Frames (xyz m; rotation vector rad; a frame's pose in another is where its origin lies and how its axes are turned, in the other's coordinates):
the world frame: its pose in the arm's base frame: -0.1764 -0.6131 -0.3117 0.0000 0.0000 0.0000
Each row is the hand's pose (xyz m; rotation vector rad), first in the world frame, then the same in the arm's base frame.
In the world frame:
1: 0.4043 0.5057 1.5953 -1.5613 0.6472 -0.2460
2: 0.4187 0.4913 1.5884 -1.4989 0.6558 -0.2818
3: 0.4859 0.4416 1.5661 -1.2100 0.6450 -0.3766
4: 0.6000 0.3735 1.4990 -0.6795 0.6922 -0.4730
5: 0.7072 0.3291 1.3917 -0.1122 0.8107 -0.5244
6: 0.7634 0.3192 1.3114 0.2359 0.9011 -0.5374
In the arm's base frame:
1: 0.2279 -0.1074 1.2836 -1.5613 0.6472 -0.2460
2: 0.2423 -0.1218 1.2767 -1.4989 0.6558 -0.2818
3: 0.3095 -0.1715 1.2544 -1.2100 0.6450 -0.3766
4: 0.4236 -0.2396 1.1873 -0.6795 0.6922 -0.4730
5: 0.5308 -0.2840 1.0800 -0.1122 0.8107 -0.5244
6: 0.5870 -0.2939 0.9997 0.2359 0.9011 -0.5374

